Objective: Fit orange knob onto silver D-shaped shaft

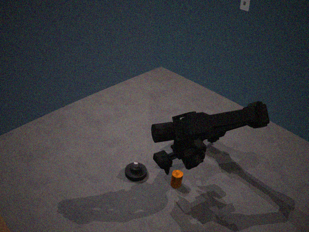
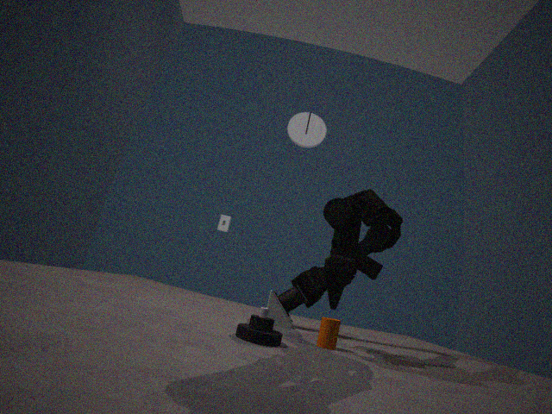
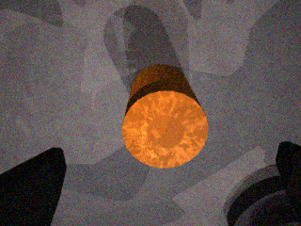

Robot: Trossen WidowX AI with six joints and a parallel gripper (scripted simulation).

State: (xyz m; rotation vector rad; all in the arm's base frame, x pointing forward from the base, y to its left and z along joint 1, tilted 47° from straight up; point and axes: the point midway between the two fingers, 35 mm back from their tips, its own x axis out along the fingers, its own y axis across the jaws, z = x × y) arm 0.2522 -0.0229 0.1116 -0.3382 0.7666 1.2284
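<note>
Right now my gripper tip is 40 mm above the orange knob. Round my gripper tip: round pedestal 150 mm to the right, 60 mm ahead, 50 mm below.
</note>
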